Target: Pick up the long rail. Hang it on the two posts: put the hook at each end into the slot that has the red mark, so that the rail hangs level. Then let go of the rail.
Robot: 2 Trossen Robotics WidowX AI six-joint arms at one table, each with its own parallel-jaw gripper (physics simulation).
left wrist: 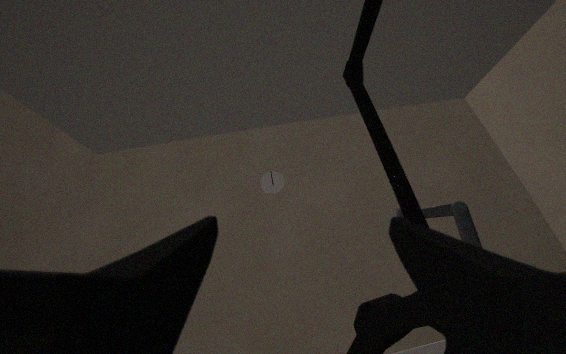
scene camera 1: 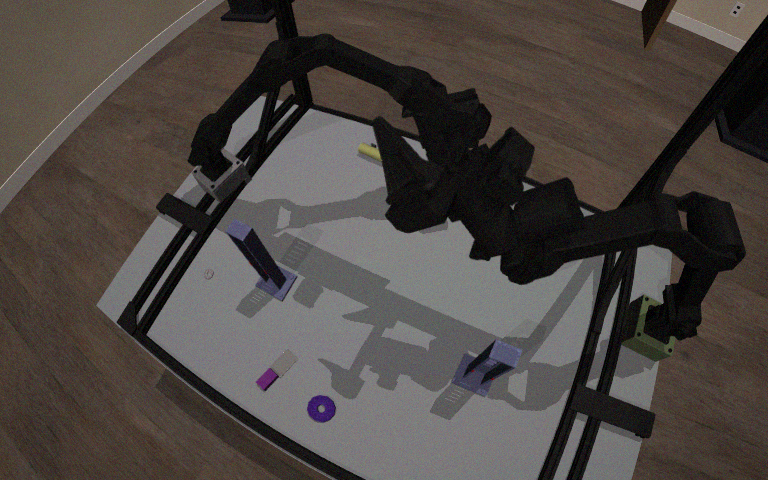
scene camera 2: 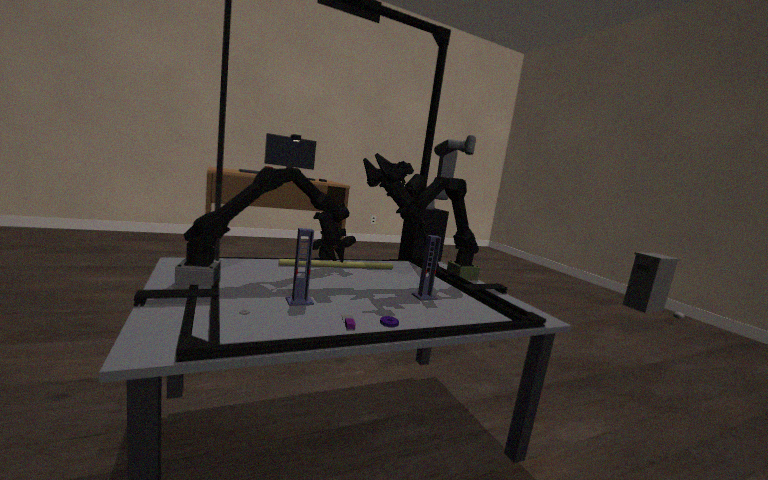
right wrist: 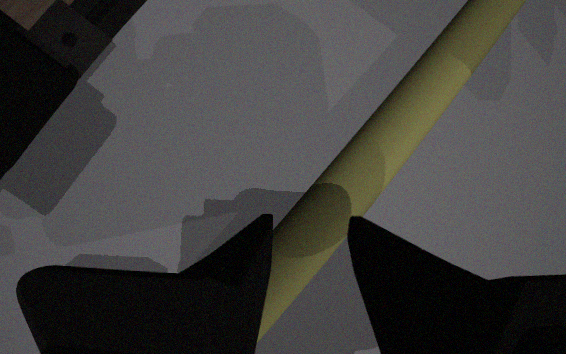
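Where they show: left gripper, fingertip midpoint: (left wrist: 304,225) (scene camera 1: 396,96) (scene camera 2: 369,156); right gripper, fingertip midpoint: (scene camera 2: 339,262) (right wrist: 310,226); left arm's base, origin of the base link: (scene camera 1: 658,324) (scene camera 2: 463,264); right arm's base, origin of the base link: (scene camera 1: 216,167) (scene camera 2: 199,263).
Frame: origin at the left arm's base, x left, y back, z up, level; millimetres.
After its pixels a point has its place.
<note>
The long yellow rail (scene camera 1: 369,151) {z -35, x -101, y -739 mm} (scene camera 2: 368,265) {z -42, x -86, y -411 mm} (right wrist: 400,120) {z -34, x -106, y -475 mm} lies along the far side of the table. My right gripper (scene camera 2: 338,258) {z -38, x -107, y -532 mm} (right wrist: 310,226) {z -38, x -107, y -532 mm} is shut on it, with the rail running diagonally between the fingertips; in scene camera 1 this grip is hidden behind the arms. My left gripper (scene camera 2: 371,158) {z 389, x 127, y -537 mm} (left wrist: 304,225) {z 389, x 127, y -537 mm} is open and empty, raised high and pointing up. Two bluish posts stand upright: the left-hand post (scene camera 1: 240,230) {z 157, x 262, y -740 mm} (scene camera 2: 305,230) {z 157, x 276, y -748 mm} and the right-hand post (scene camera 1: 508,352) {z 158, x 235, y -312 mm} (scene camera 2: 433,237) {z 155, x 248, y -323 mm}. Small red marks show low on both. The rail's hooks cannot be made out.
A purple ring (scene camera 1: 311,416) {z -49, x 451, y -533 mm} (scene camera 2: 389,321) {z -47, x 441, y -532 mm} and a magenta block (scene camera 1: 266,378) {z -43, x 438, y -642 mm} (scene camera 2: 350,323) {z -42, x 455, y -646 mm} lie near the front edge. A small pale ring (scene camera 1: 208,273) {z -57, x 332, y -900 mm} lies left of the left-hand post. A dark frame (scene camera 2: 362,339) {z -44, x 537, y -641 mm} borders the table. The two arms overlap closely in scene camera 1.
</note>
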